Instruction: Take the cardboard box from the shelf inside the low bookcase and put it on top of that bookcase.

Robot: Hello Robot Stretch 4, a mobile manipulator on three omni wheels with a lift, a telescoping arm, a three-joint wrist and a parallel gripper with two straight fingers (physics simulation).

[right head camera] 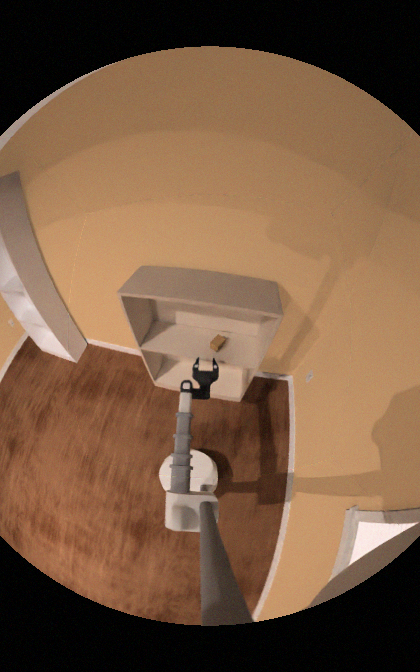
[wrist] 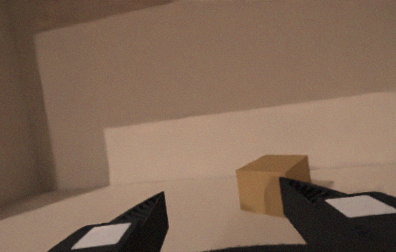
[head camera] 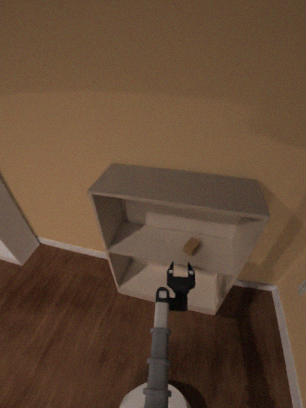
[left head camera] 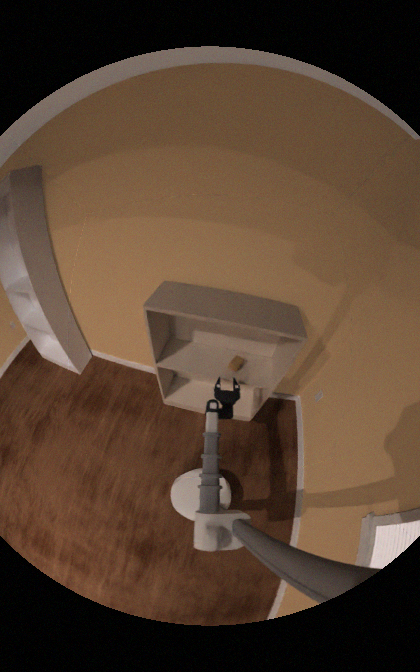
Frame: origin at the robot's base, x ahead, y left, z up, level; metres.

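Where they show: gripper, fingertip midpoint: [wrist: 222,201] [head camera: 180,262].
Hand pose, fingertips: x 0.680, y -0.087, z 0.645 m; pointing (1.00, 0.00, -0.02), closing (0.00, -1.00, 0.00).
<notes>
After its pixels a point has its place.
The small brown cardboard box [head camera: 191,246] {z 0.634, x 0.803, y -0.156 m} [left head camera: 236,363] [right head camera: 218,342] [wrist: 257,190] {z 0.612, x 0.789, y -0.130 m} rests on the middle shelf [head camera: 145,241] {z 0.584, x 0.861, y 0.128 m} [left head camera: 187,359] [right head camera: 170,339] inside the low pale bookcase [head camera: 180,189] {z 1.033, x 0.813, y -0.058 m} [left head camera: 225,305] [right head camera: 200,285]. My gripper [head camera: 181,265] {z 0.645, x 0.680, y -0.087 m} [left head camera: 227,381] [right head camera: 206,361] [wrist: 222,201] {z 0.645, x 0.680, y -0.087 m} is open and empty, at the front of the bookcase. The box is beyond the fingertips and to the right of the middle of the gap. In the wrist view the right finger hides the box's lower right part. Whether that finger touches the box cannot be told.
The bookcase's side panel [head camera: 109,215] {z 0.776, x 0.884, y 0.339 m} [wrist: 15,115] {z 0.759, x 1.007, y 0.320 m} stands left of the gripper. A taller white shelf unit [left head camera: 42,260] [right head camera: 30,260] stands further left. The yellow wall [head camera: 150,125] {z 1.252, x 1.043, y 0.099 m} is behind the bookcase, and another wall [left head camera: 350,450] is to the right.
</notes>
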